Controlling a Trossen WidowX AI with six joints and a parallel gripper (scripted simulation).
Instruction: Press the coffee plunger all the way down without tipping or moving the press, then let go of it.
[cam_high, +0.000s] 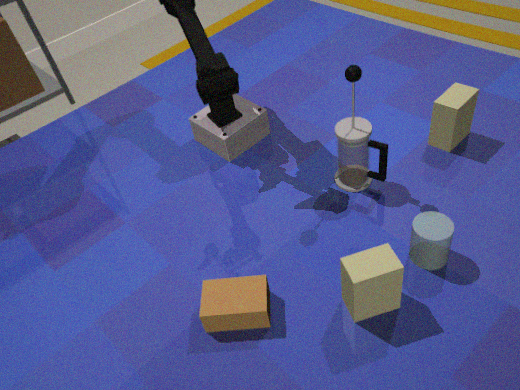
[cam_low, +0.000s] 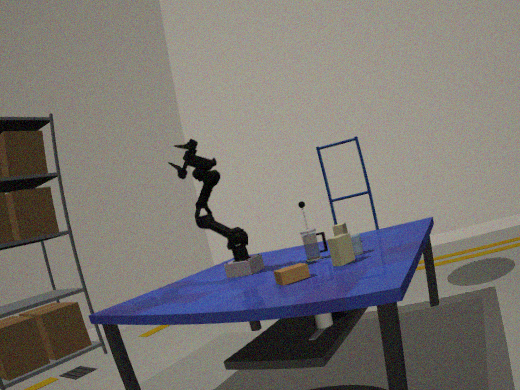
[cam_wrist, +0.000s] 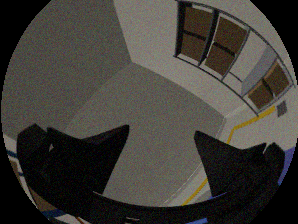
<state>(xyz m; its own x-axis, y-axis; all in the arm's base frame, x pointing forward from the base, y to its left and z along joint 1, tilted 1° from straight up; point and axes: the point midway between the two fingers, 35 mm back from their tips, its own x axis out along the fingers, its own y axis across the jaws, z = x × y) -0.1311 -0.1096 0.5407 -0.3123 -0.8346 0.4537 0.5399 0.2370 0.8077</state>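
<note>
The coffee press is 500 mm below my gripper tip, 460 mm ahead of it and 290 mm to the left of it. Also, from my gripper tip: orange box: 600 mm below, 570 mm ahead, 70 mm to the right.
</note>
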